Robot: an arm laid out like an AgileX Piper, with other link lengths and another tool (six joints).
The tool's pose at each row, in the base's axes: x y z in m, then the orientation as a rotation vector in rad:
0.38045, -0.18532, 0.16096, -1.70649, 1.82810, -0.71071
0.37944, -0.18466, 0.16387, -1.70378, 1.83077, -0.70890
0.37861, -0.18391, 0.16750, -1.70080, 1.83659, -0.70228
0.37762, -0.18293, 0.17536, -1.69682, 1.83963, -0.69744
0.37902, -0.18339, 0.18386, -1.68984, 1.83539, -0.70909
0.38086, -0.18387, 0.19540, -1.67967, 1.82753, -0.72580
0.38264, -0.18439, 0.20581, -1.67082, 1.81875, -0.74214
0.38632, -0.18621, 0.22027, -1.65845, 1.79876, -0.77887
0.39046, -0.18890, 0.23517, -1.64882, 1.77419, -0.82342
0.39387, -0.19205, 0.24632, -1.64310, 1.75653, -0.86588
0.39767, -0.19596, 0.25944, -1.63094, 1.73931, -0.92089
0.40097, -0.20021, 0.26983, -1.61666, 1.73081, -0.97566
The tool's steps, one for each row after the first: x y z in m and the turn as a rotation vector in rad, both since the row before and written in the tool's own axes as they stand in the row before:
-0.00069, -0.00126, -0.00280, -0.00069, -0.00001, 0.00306
-0.00081, -0.00188, -0.00320, -0.00406, -0.00116, 0.00546
-0.00120, -0.00466, -0.00637, -0.00132, -0.00188, 0.00477
0.00002, -0.00691, -0.00516, 0.01040, 0.00344, 0.00018
-0.00009, -0.00940, -0.00696, 0.01598, 0.00394, -0.00023
0.00003, -0.00867, -0.00605, 0.01562, 0.00349, -0.00131
0.00109, -0.01309, -0.00732, 0.03104, 0.00923, -0.00810
0.00209, -0.01399, -0.00681, 0.03460, 0.01236, -0.01375
0.00288, -0.01087, -0.00441, 0.02737, 0.01615, -0.01400
0.00387, -0.01275, -0.00494, 0.03410, 0.02442, -0.01375
0.00441, -0.01037, -0.00314, 0.02924, 0.02981, -0.01030

